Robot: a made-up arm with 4 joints.
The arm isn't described. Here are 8 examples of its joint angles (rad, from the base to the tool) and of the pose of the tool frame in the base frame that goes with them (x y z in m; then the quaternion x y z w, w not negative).
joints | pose
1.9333 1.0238 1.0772 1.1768 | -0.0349 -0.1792 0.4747 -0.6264 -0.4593 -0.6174 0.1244
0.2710 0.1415 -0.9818 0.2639 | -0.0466 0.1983 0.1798 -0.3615 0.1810 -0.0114 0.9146
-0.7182 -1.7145 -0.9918 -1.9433 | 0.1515 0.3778 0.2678 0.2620 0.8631 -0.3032 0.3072
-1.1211 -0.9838 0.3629 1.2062 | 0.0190 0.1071 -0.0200 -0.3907 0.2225 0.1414 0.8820
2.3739 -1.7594 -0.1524 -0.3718 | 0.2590 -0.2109 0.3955 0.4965 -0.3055 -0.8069 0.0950
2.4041 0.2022 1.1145 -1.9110 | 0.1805 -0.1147 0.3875 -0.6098 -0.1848 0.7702 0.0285
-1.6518 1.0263 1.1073 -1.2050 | 0.0818 -0.0144 0.0020 -0.5393 -0.4153 -0.2098 0.7019
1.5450 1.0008 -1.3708 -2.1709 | 0.0193 0.1833 0.4623 0.4016 -0.7391 0.2298 0.4895
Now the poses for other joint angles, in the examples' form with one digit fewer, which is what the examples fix.
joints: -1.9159 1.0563 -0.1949 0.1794
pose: -0.163 0.004 0.080 -0.761 0.323 -0.468 0.314
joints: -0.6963 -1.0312 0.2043 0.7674
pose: 0.093 0.232 -0.006 -0.202 -0.063 0.180 0.961
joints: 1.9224 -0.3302 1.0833 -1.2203
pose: 0.163 -0.091 0.536 -0.777 0.145 0.610 0.058
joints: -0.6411 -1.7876 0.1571 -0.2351
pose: 0.226 0.396 0.154 0.037 -0.751 0.348 0.560
